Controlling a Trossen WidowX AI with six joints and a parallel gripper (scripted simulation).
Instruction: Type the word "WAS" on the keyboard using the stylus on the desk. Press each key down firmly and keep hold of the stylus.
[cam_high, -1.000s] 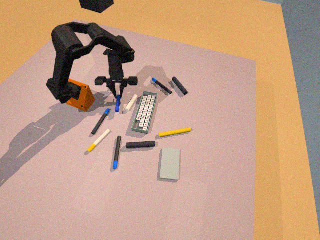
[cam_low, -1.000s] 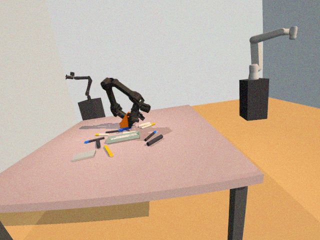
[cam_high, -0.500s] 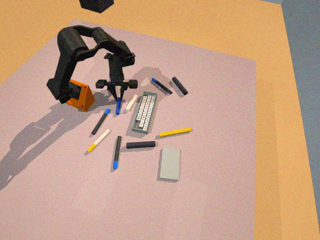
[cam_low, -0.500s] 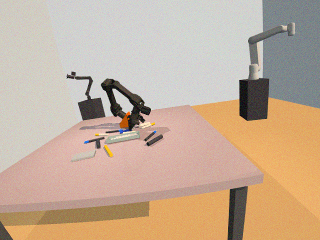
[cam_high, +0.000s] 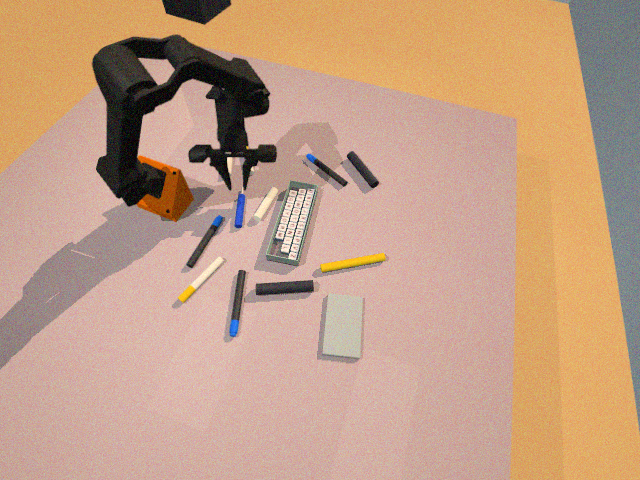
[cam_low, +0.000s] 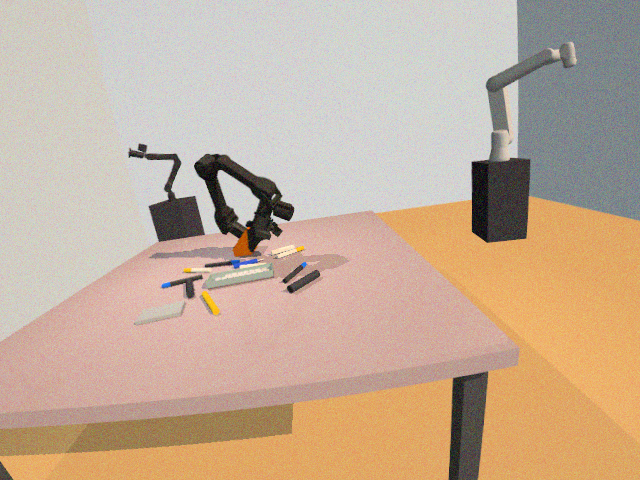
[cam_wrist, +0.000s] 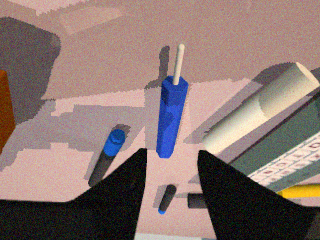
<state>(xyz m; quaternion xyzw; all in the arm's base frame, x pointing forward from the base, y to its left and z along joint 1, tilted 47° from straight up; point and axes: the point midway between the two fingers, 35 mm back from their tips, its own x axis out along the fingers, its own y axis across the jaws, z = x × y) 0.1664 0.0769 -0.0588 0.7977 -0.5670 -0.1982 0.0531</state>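
My gripper tip is 40 mm above the blue stylus. Also, from my gripper tip: yellow pen 310 mm ahead, 40 mm below, 30 mm to the right; grey block 350 mm ahead, 170 mm to the right, 50 mm below.
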